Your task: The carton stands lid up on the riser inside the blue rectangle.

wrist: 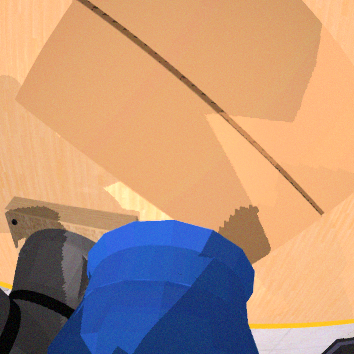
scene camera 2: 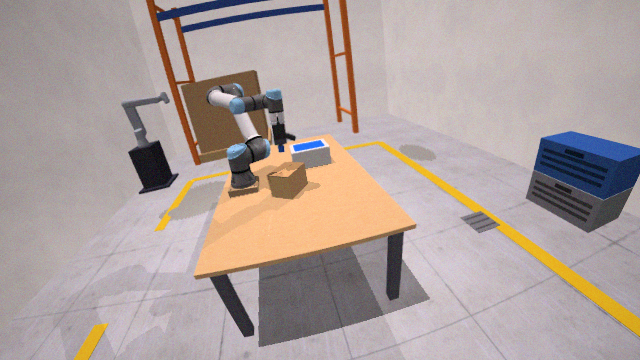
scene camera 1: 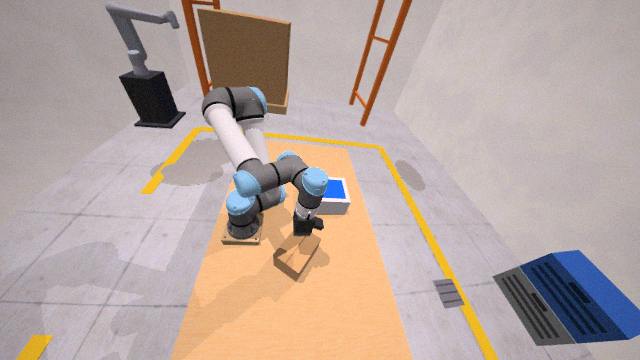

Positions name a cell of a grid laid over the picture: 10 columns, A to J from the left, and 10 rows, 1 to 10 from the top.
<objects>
A brown carton shows in the wrist view (G4), in scene camera 2 (E6) and in scene camera 1 (E8).
</objects>
